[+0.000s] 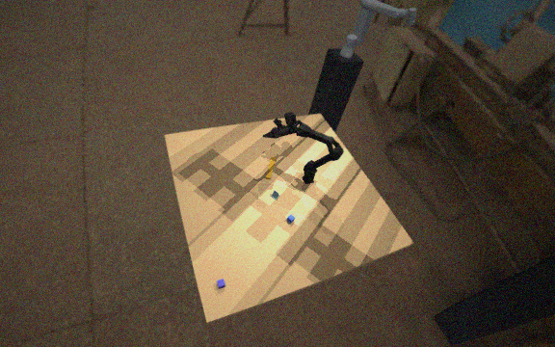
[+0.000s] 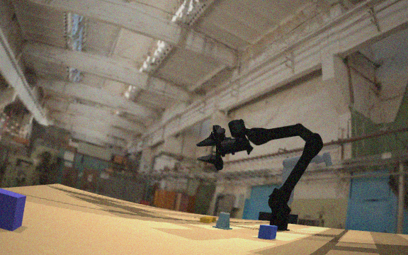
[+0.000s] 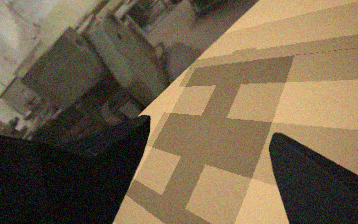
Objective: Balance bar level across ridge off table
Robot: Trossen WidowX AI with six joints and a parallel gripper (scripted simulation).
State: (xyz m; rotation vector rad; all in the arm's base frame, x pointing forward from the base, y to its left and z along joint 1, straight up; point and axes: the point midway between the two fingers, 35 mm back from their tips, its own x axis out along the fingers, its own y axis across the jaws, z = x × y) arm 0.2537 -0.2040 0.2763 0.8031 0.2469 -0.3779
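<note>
Right now my gripper tip is 26 cm above the yellow bar, 7 cm past it and 5 cm to the right of it. From my gripper tip the other things lie so: blue cube: 71 cm to the left, 46 cm ahead, 25 cm below.
</note>
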